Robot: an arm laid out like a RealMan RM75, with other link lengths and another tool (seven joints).
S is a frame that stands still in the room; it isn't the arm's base.
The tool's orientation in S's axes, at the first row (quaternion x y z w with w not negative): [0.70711, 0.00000, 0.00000, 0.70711]
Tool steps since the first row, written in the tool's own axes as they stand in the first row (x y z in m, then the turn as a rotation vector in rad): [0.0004, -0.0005, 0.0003, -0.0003, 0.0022, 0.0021]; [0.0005, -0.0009, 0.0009, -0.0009, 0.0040, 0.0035]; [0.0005, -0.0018, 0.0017, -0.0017, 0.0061, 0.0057]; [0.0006, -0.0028, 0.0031, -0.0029, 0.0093, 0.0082]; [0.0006, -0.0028, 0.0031, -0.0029, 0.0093, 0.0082]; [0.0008, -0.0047, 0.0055, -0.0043, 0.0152, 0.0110]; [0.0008, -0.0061, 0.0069, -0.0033, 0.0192, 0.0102]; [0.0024, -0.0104, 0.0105, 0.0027, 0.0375, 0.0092]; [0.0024, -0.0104, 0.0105, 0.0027, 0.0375, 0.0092]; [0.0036, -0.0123, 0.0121, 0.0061, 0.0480, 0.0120]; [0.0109, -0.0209, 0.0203, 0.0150, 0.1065, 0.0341]
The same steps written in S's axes. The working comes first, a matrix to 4 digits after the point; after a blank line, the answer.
The tool's axes in the first row as the columns of a matrix, in S's axes (used below as rounded here):
[1.0000, 0.0000, 0.0000]
[0.0000, 0.0000, -1.0000]
[0.0000, 1.0000, 0.0000]

[0.0004, -0.0003, -0.0005, -0.0003, -0.0021, 0.0022]; [0.0005, -0.0009, -0.0009, -0.0009, -0.0035, 0.0040]; [0.0005, -0.0017, -0.0018, -0.0017, -0.0057, 0.0061]; [0.0006, -0.0031, -0.0028, -0.0029, -0.0082, 0.0093]; [0.0006, -0.0031, -0.0028, -0.0029, -0.0082, 0.0093]; [0.0008, -0.0055, -0.0047, -0.0043, -0.0110, 0.0152]; [0.0008, -0.0069, -0.0061, -0.0033, -0.0102, 0.0192]; [0.0024, -0.0105, -0.0104, 0.0027, -0.0092, 0.0375]; [0.0024, -0.0105, -0.0104, 0.0027, -0.0092, 0.0375]; [0.0036, -0.0121, -0.0123, 0.0061, -0.0120, 0.0480]; [0.0109, -0.0203, -0.0209, 0.0150, -0.0341, 0.1065]
